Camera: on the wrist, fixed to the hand. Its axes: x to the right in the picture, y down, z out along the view.
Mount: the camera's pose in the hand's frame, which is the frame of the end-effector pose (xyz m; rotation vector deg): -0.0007 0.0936 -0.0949 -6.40 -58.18 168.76
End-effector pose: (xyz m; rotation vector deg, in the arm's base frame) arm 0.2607 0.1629 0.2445 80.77 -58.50 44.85
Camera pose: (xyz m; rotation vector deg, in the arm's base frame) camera 0.1846 0.2615 0.2919 45.30 110.79 -48.38
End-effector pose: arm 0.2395 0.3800 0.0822 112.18 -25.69 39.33
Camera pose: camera 0.1593 0.4217 0.1802 13.75 142.30 -29.82
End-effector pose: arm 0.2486 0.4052 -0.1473 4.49 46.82 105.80
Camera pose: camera 0.1346 0.3389 -0.1666 -73.62 30.10 -67.81
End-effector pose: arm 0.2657 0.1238 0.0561 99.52 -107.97 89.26
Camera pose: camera 0.1429 0.1746 0.0455 54.06 76.78 17.70
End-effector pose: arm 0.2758 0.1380 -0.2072 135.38 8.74 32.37
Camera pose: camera 0.2296 0.1248 -0.0829 -20.58 161.36 -5.82
